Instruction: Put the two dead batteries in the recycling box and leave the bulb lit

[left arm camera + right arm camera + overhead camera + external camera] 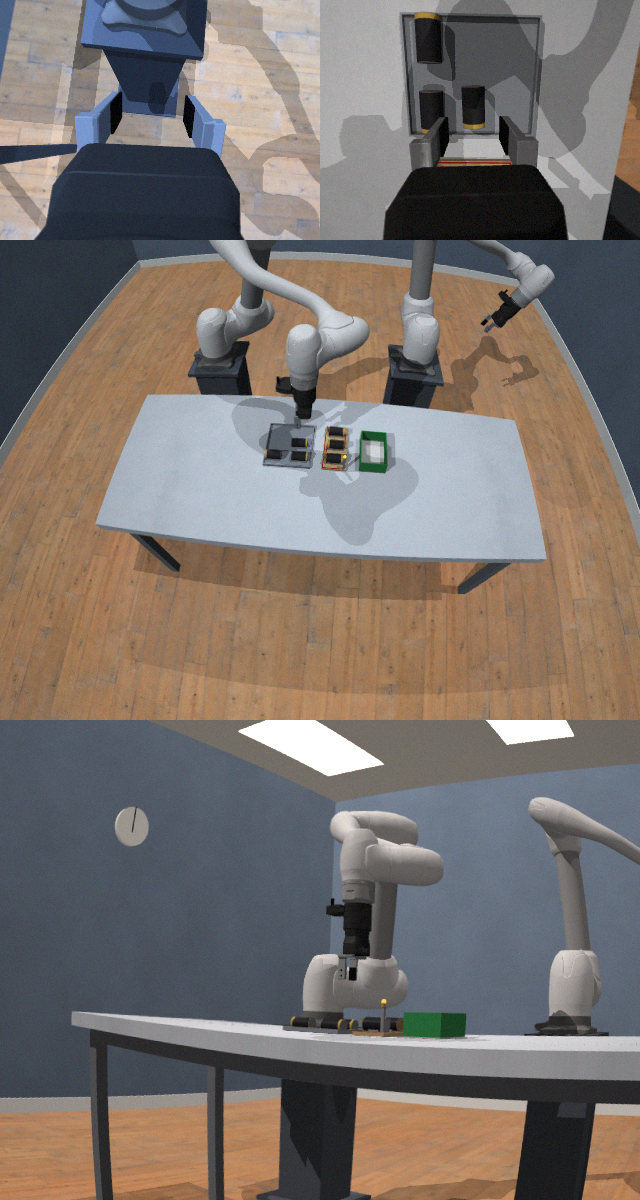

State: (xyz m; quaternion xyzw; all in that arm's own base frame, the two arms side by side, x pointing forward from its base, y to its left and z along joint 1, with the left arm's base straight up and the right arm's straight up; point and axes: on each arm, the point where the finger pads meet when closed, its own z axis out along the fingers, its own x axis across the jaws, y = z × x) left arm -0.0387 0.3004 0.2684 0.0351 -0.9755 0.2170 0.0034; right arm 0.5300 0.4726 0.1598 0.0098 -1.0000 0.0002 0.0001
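Note:
Right now the grey tray is 160 mm below my right hand and 40 mm to the right of it. From my right hand the other things lie so: green recycling box 280 mm to the left, 140 mm below, 40 mm ahead.

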